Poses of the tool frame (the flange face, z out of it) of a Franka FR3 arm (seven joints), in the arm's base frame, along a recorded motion.
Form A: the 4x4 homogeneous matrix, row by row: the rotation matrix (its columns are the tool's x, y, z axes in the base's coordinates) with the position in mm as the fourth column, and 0 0 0 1 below. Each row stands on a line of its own.
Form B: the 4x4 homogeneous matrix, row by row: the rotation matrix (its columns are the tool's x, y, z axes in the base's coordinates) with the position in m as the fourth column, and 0 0 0 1 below. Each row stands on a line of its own. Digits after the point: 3 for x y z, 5 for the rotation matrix.
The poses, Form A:
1:
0.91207 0.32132 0.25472 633
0.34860 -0.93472 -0.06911 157
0.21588 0.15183 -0.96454 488
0 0 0 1
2:
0.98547 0.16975 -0.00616 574
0.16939 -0.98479 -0.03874 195
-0.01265 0.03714 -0.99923 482
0 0 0 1
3:
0.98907 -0.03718 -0.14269 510
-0.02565 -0.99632 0.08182 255
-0.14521 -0.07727 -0.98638 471
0 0 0 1
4:
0.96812 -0.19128 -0.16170 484
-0.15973 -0.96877 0.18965 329
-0.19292 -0.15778 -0.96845 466
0 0 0 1
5:
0.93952 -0.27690 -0.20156 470
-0.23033 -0.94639 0.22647 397
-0.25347 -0.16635 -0.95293 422
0 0 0 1
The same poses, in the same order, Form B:
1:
0.91207 0.32132 0.25472 0.633
0.34860 -0.93472 -0.06911 0.157
0.21588 0.15183 -0.96454 0.488
0 0 0 1

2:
0.98547 0.16975 -0.00616 0.574
0.16939 -0.98479 -0.03874 0.195
-0.01265 0.03714 -0.99923 0.482
0 0 0 1

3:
0.98907 -0.03718 -0.14269 0.510
-0.02565 -0.99632 0.08182 0.255
-0.14521 -0.07727 -0.98638 0.471
0 0 0 1

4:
0.96812 -0.19128 -0.16170 0.484
-0.15973 -0.96877 0.18965 0.329
-0.19292 -0.15778 -0.96845 0.466
0 0 0 1

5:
0.93952 -0.27690 -0.20156 0.470
-0.23033 -0.94639 0.22647 0.397
-0.25347 -0.16635 -0.95293 0.422
0 0 0 1

